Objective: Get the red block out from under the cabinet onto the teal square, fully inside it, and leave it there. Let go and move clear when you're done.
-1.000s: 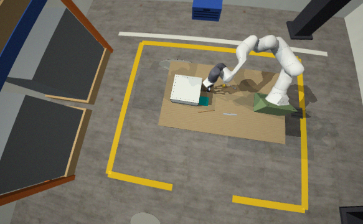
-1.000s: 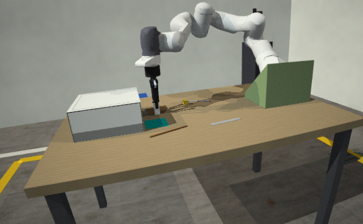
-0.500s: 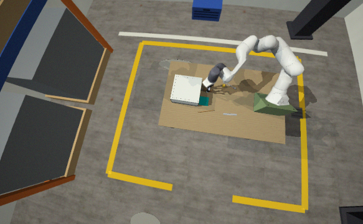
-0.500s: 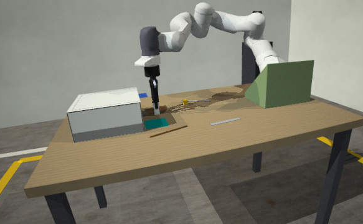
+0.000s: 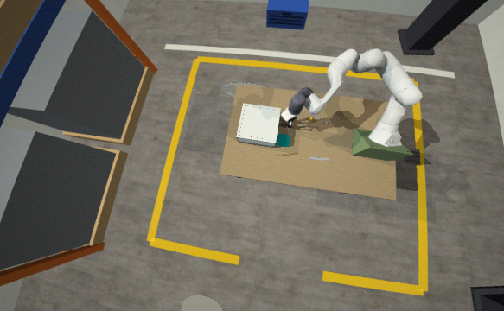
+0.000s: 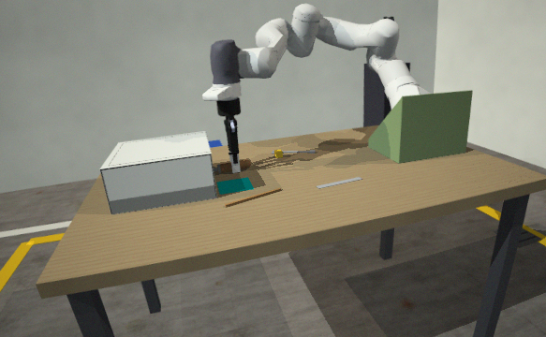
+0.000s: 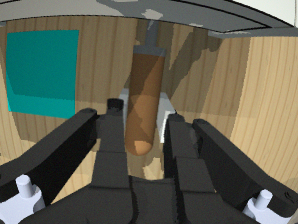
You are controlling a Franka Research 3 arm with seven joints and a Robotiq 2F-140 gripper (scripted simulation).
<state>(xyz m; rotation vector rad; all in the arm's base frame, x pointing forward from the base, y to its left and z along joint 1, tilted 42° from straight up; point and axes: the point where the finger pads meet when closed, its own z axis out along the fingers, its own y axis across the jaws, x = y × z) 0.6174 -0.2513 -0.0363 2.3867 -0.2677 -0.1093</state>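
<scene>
Now: the teal square 40 mm ahead of my hand, 120 mm to the left of it and 30 mm below it. Also, from my hand: red block (230 mm ahead, 80 mm to the left, 20 mm below); then yellow cube (190 mm behind, 60 mm to the right, 20 mm below); then hook tool (140 mm ahead, 20 mm to the left, 20 mm below).
</scene>
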